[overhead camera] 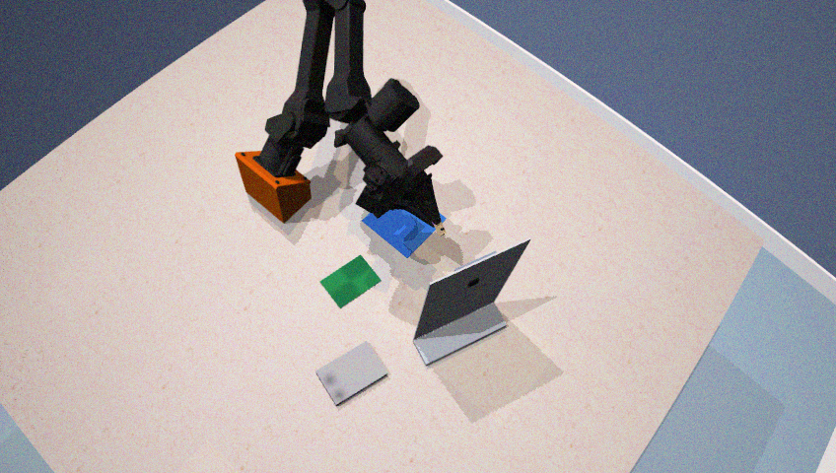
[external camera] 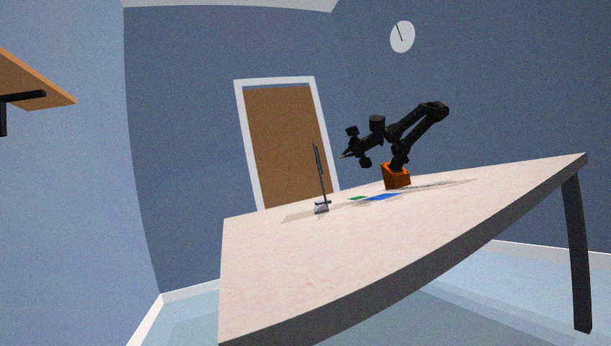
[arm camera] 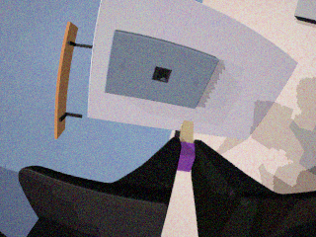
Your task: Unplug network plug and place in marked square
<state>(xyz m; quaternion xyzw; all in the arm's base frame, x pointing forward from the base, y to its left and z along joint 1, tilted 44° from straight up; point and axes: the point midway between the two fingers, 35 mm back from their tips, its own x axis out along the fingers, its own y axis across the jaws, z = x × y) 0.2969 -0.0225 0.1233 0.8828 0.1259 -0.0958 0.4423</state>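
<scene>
Now: gripper tip 20 cm above the blue marked square, 10 cm past it and 6 cm to the right of it. Round my gripper tip: purple network plug (1 cm ahead); green square (20 cm below, 11 cm to the right, 9 cm behind); upright grey panel (11 cm ahead, 7 cm below, 4 cm to the right).
</scene>
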